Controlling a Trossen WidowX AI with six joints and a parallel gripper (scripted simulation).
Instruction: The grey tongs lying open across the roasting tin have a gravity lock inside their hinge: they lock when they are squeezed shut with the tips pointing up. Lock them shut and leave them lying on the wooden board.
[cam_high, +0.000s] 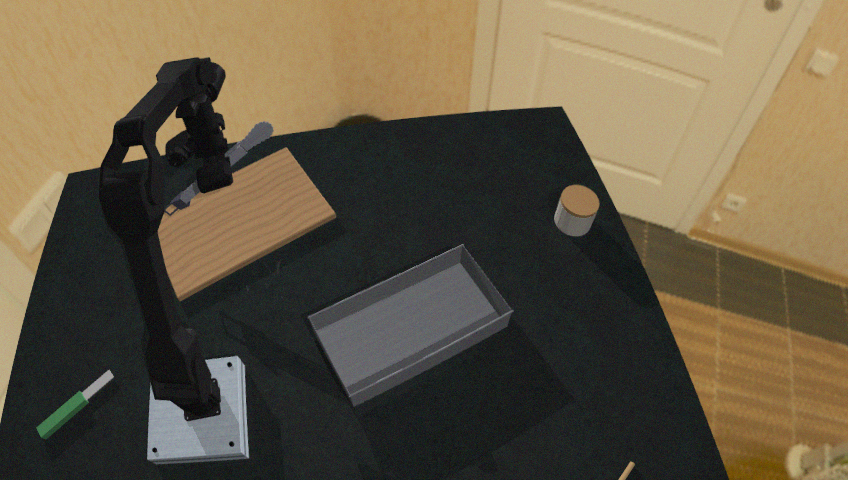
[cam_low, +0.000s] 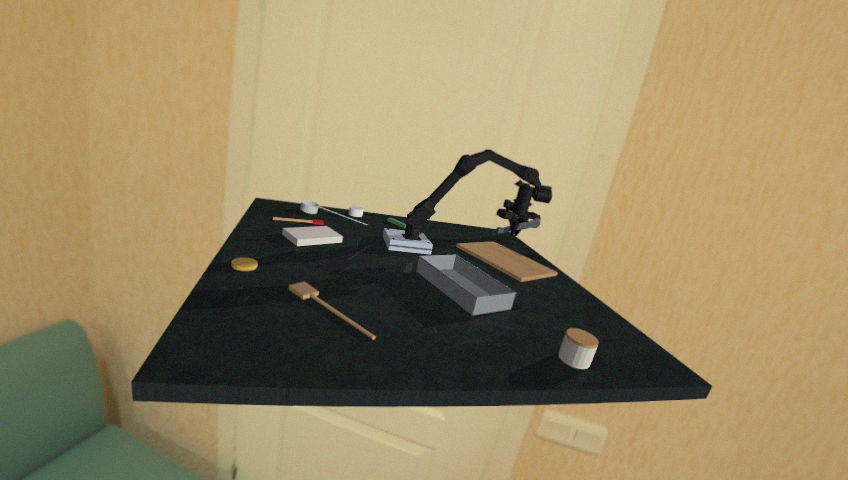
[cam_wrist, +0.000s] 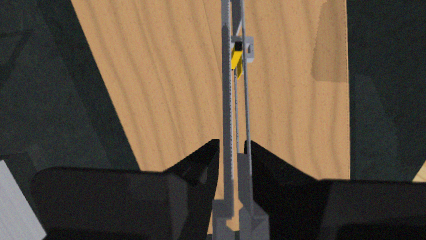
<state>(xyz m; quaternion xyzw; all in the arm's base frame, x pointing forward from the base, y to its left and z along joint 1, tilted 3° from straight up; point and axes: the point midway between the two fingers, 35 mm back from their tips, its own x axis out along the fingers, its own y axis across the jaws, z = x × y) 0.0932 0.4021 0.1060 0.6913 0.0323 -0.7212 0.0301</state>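
Now: gripper tip 11 cm above the wooden board. The rest, counted from my gripper tip: grey roasting tin 34 cm to the right, 29 cm ahead, 8 cm below; then white block 78 cm to the right, 10 cm below, 9 cm behind; then yellow lock piece 5 cm behind, 1 cm above.
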